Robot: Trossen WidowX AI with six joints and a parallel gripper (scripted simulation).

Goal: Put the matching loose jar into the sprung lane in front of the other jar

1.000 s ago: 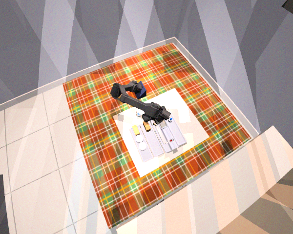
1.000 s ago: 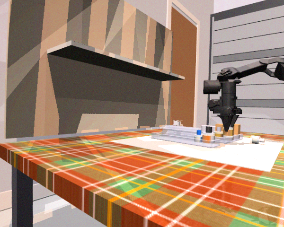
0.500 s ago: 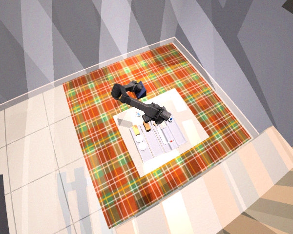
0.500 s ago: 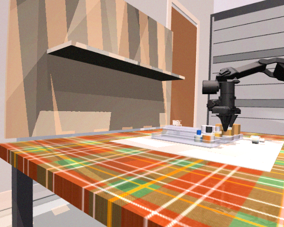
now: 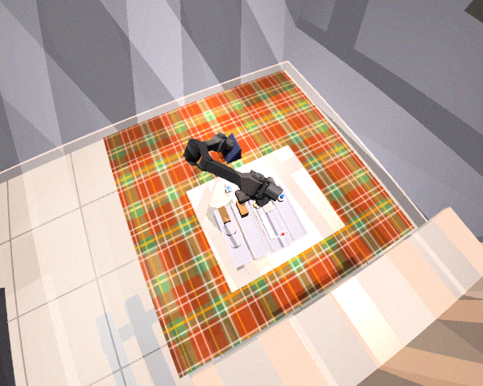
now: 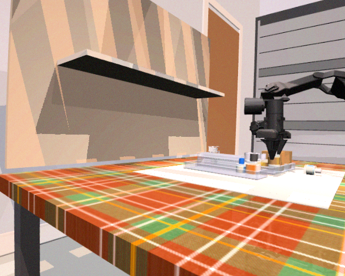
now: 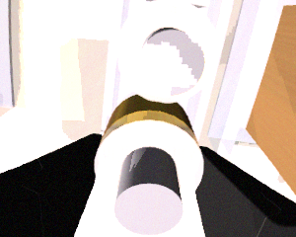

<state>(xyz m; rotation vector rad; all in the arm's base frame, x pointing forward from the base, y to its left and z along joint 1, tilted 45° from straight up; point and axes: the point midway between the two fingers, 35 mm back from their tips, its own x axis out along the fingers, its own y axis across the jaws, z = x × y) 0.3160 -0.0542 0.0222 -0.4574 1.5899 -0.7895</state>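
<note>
The lane rack is 16 cm ahead of my gripper tip and 3 cm below it. Round my gripper tip: small loose jar: 12 cm behind, 8 cm to the right, 3 cm below.
</note>
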